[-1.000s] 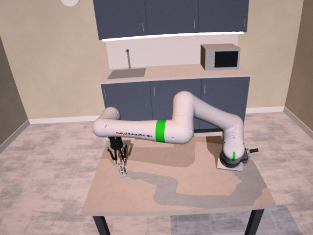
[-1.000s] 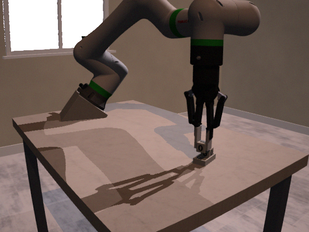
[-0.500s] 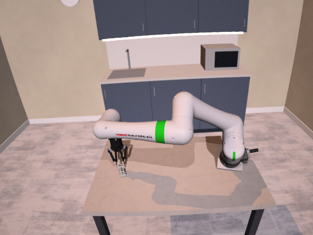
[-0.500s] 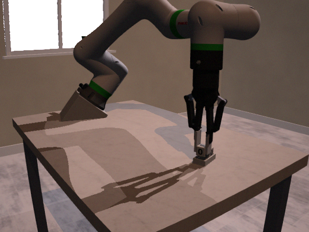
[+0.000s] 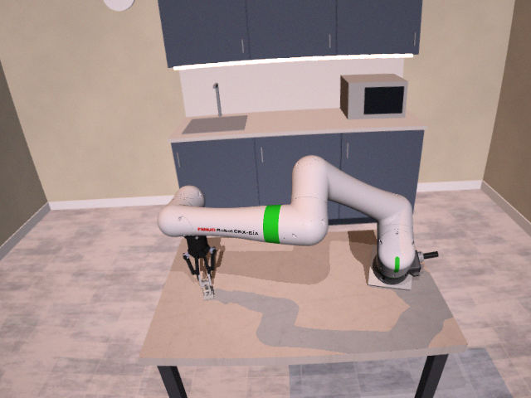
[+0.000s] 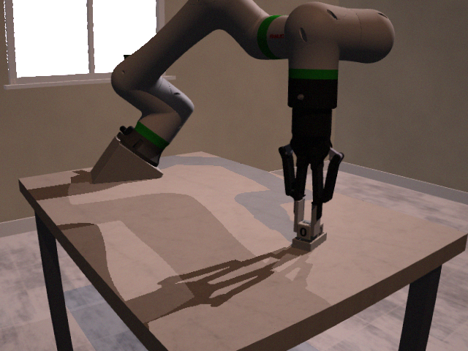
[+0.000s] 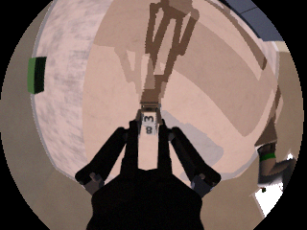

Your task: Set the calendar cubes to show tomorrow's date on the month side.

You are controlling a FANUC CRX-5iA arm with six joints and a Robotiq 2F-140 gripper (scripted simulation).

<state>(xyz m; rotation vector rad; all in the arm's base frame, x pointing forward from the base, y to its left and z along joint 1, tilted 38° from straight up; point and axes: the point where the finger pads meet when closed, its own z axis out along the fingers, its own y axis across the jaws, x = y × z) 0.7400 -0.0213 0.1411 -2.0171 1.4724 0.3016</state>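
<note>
Now: the wooden calendar tray 1 cm behind my hand, 2 cm to the left of it and 5 cm below it.
</note>
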